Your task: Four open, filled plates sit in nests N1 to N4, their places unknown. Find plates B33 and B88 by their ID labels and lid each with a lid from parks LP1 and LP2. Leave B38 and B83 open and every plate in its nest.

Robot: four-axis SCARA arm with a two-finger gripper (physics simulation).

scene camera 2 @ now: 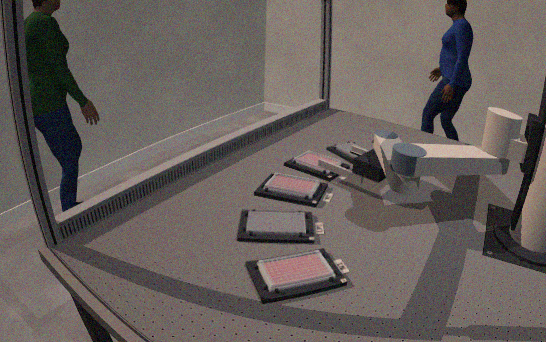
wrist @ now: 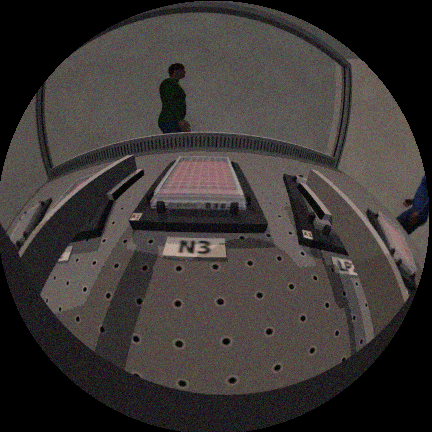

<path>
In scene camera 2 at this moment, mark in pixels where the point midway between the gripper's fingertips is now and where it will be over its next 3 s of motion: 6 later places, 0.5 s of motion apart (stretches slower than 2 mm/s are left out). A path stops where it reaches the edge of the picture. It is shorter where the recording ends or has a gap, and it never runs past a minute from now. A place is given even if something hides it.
My gripper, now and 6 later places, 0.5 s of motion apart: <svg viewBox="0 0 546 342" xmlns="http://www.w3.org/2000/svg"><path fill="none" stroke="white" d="M336 155L326 154L311 166L309 174L310 171L293 176L265 196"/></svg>
</path>
